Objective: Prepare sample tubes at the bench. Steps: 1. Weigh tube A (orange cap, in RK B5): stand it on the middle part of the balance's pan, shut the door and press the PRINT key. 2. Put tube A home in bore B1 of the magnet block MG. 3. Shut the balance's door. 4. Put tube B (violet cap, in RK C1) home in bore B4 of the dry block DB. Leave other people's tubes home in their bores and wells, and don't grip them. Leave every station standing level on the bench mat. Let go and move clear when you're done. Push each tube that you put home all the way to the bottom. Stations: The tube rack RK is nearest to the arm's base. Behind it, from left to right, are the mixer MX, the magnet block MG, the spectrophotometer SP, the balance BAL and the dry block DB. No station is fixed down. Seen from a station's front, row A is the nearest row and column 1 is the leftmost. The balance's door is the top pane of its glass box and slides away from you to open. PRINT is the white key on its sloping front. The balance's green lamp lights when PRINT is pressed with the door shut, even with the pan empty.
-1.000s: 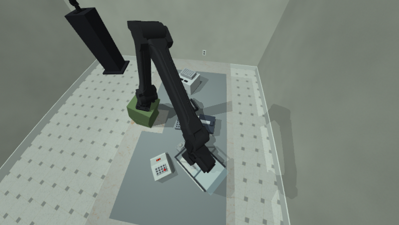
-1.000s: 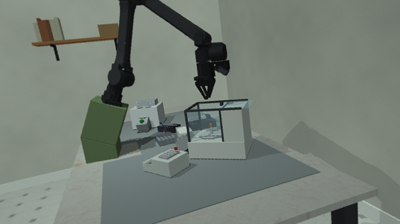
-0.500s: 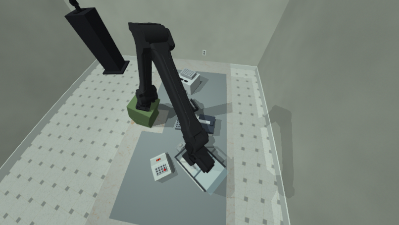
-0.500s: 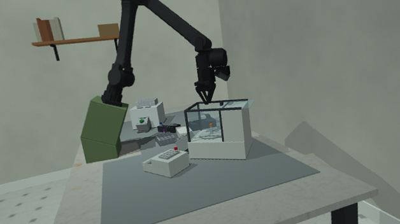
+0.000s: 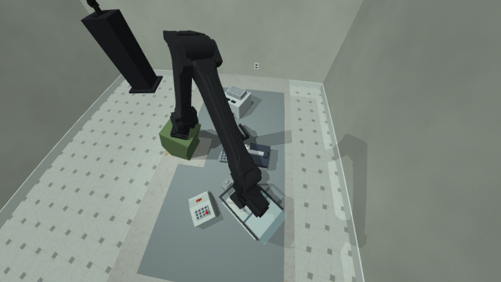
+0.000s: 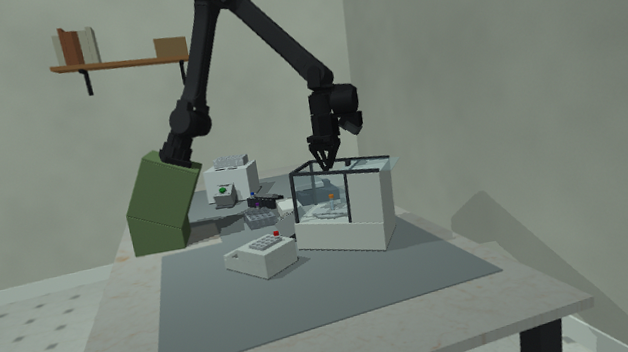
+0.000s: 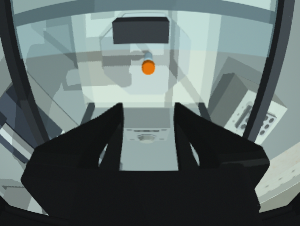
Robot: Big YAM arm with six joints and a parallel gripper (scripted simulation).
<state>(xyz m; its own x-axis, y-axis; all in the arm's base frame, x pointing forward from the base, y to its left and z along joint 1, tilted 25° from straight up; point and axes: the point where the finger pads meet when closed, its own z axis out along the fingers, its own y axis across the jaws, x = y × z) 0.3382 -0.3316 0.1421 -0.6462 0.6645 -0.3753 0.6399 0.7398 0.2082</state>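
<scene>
Now: the balance pan 10 mm to the left of my hand and 130 mm below it. The rest, counted from my hand: balance door (60 mm ahead, 60 mm to the right); red-capped tube (190 mm behind, 50 mm to the right, 150 mm below); dry block DB (230 mm behind, 30 mm to the right, 180 mm below).
</scene>
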